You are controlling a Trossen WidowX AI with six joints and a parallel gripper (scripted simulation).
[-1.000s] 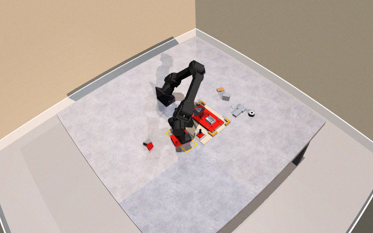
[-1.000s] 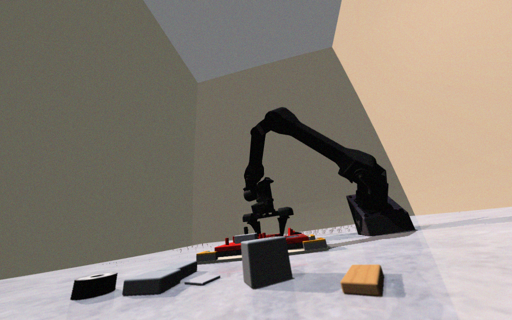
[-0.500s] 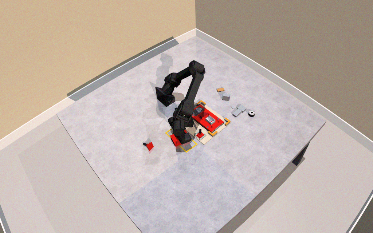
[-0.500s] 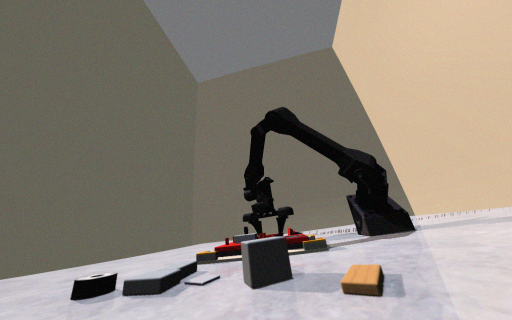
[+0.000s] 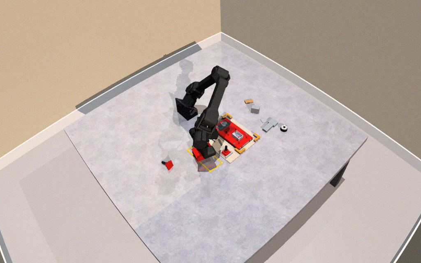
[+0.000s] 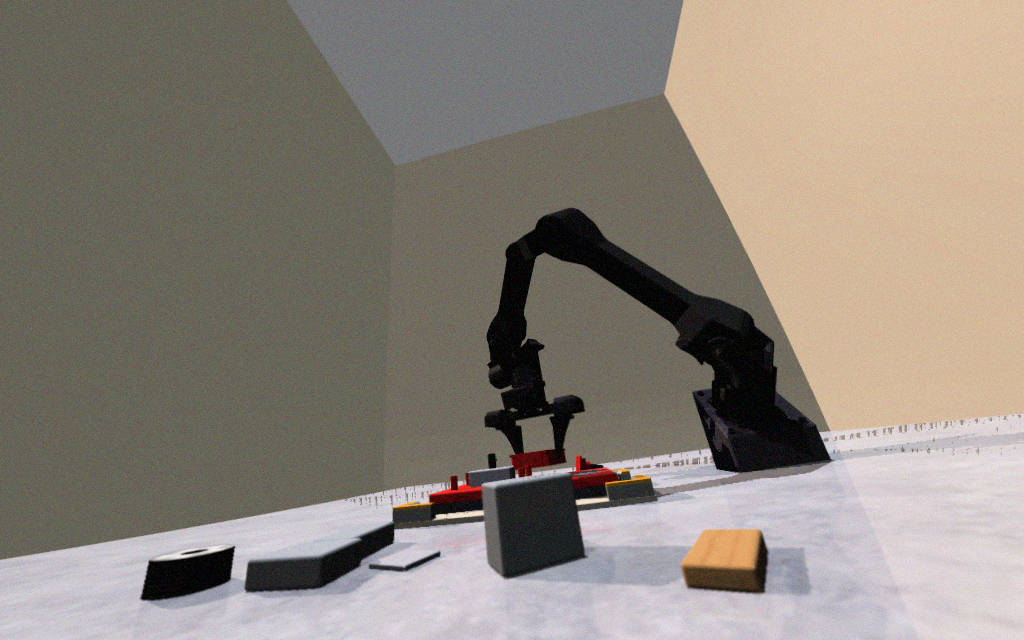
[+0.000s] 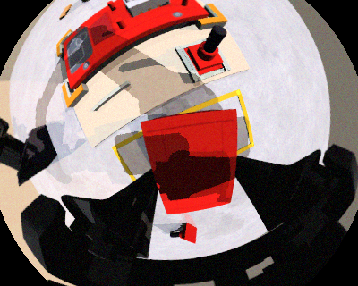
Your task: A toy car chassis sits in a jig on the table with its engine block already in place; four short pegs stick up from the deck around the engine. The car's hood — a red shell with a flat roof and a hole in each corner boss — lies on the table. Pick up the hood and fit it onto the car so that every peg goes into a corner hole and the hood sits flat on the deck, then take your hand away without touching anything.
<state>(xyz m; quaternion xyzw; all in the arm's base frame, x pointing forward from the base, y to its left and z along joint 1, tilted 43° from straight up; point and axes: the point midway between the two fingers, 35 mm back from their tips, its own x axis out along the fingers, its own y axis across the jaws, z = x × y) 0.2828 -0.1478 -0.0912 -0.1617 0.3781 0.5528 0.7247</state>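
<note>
Now: gripper tip 6 cm short of the grey engine block, 21 cm to the right of it and 2 cm above it. From my gripper tip the other things lie so: red hood: 1 cm above; wooden block: 8 cm behind, 47 cm to the left, 4 cm below.
</note>
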